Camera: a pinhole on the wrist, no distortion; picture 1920 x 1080 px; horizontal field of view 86.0 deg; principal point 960.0 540.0 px. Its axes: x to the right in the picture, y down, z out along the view. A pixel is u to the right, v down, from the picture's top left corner.
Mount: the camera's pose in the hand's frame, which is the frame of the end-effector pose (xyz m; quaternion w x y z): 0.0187 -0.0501 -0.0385 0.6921 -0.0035 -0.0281 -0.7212
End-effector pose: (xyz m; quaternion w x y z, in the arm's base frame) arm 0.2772 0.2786 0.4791 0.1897 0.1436 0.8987 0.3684
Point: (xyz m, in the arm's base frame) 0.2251 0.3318 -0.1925
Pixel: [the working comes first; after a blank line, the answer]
In the camera's frame: 0.4129 0.2399 0.4626

1879 1074
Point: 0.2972 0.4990 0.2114
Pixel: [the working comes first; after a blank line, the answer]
In the camera's frame: -0.0012 0.1263 0.3532

957 908
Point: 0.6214 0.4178 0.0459
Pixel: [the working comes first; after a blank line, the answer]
In the camera's frame: 0.1554 -0.1414 0.5604

1245 280
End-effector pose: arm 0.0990 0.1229 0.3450 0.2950 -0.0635 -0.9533 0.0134
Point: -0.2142 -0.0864 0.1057
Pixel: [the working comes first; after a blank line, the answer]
In the camera's frame: 0.1923 0.0980 0.3990

1456 793
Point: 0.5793 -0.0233 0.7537
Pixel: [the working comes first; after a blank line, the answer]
In the camera's frame: 0.0495 -0.2186 -0.5669

behind the camera
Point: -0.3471 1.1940 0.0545
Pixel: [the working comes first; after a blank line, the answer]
In the camera's frame: -1.0676 0.2967 0.5800

outside the picture
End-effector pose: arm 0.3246 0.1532 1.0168 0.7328 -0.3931 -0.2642 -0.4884
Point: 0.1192 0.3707 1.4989
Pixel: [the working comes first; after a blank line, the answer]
In the camera's frame: 0.2605 0.1910 0.4689

1532 959
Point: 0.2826 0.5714 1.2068
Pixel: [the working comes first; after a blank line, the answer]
In the camera's frame: -0.0143 -0.0847 0.4967

930 365
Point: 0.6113 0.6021 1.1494
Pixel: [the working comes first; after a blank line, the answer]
In the camera's frame: -0.3452 -0.0322 0.5023

252 474
